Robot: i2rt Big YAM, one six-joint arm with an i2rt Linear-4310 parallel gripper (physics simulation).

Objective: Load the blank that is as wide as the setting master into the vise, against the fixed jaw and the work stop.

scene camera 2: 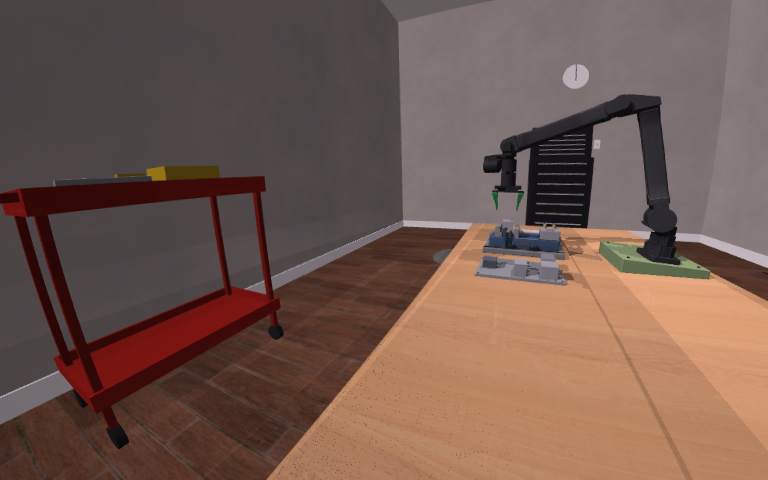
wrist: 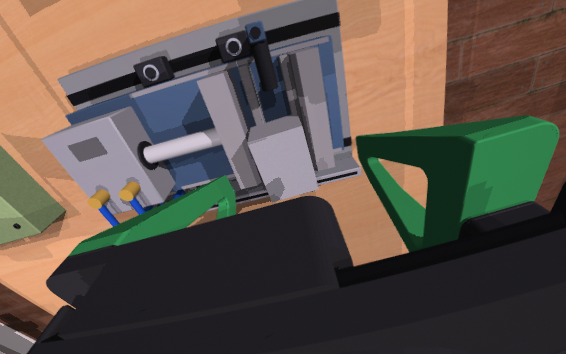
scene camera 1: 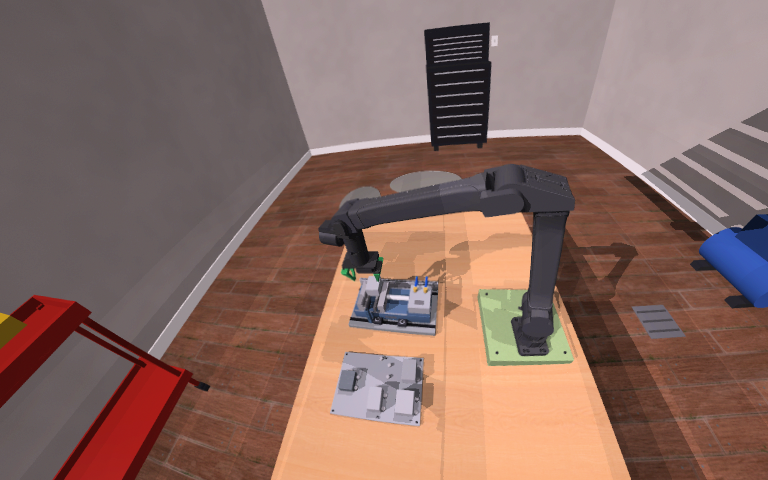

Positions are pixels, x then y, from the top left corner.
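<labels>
What I see here is a grey tray [scene camera 2: 505,271], and it is 0.93 m from the lens.
</labels>
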